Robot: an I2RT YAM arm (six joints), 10 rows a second.
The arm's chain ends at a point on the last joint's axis. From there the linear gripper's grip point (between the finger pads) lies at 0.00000 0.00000 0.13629 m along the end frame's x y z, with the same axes.
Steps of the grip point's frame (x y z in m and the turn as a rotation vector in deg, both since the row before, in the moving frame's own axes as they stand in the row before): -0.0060, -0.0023, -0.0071, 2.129, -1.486, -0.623; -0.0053, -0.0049, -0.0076, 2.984, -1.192, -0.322; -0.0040, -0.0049, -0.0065, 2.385, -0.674, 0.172; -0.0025, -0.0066, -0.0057, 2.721, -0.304, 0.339; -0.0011, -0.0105, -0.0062, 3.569, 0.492, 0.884; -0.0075, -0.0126, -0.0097, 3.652, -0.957, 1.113; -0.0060, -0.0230, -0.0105, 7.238, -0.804, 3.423; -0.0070, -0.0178, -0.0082, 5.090, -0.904, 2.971; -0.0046, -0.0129, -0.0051, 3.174, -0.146, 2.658; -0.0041, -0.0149, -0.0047, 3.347, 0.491, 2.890; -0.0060, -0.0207, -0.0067, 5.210, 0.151, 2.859
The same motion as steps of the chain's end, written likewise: -0.0024, 0.0027, -0.0070, 2.129, -1.486, -0.623; -0.0024, 0.0022, -0.0074, 2.984, -1.192, -0.322; -0.0024, 0.0008, -0.0064, 2.385, -0.674, 0.172; -0.0018, -0.0001, -0.0055, 2.721, -0.304, 0.339; -0.0023, -0.0020, -0.0059, 3.569, 0.492, 0.884; -0.0053, -0.0039, -0.0094, 3.652, -0.957, 1.113; -0.0046, -0.0058, -0.0094, 7.238, -0.804, 3.423; -0.0052, -0.0057, -0.0076, 5.090, -0.904, 2.971; -0.0044, -0.0053, -0.0049, 3.174, -0.146, 2.658; -0.0055, -0.0070, -0.0045, 3.347, 0.491, 2.890; -0.0067, -0.0083, -0.0061, 5.210, 0.151, 2.859
